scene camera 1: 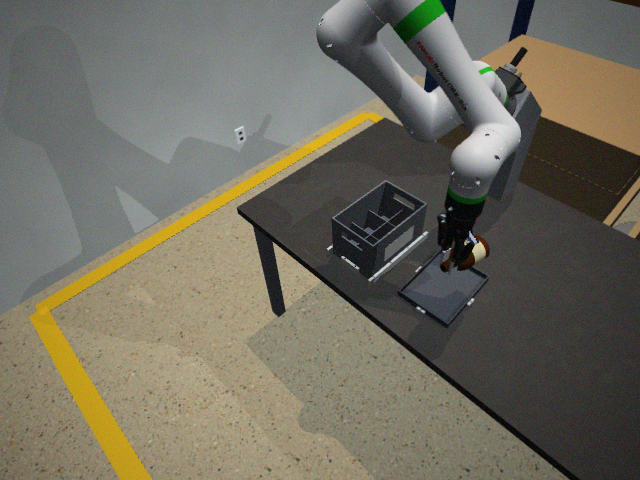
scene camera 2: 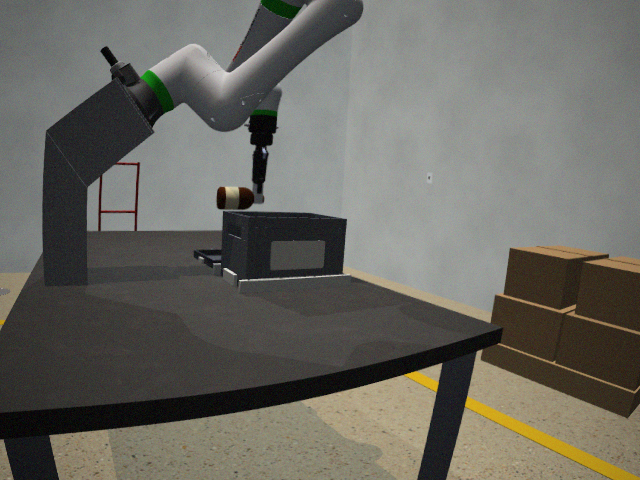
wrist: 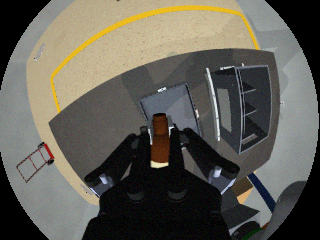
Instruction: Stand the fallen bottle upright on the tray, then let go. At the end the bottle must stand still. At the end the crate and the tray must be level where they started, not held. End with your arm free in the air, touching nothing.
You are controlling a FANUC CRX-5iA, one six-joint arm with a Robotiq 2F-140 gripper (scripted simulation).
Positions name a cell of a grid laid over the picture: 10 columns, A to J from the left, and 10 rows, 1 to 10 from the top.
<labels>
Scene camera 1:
my gripper: G6
dark tray: G7
dark divided crate: F6
</labels>
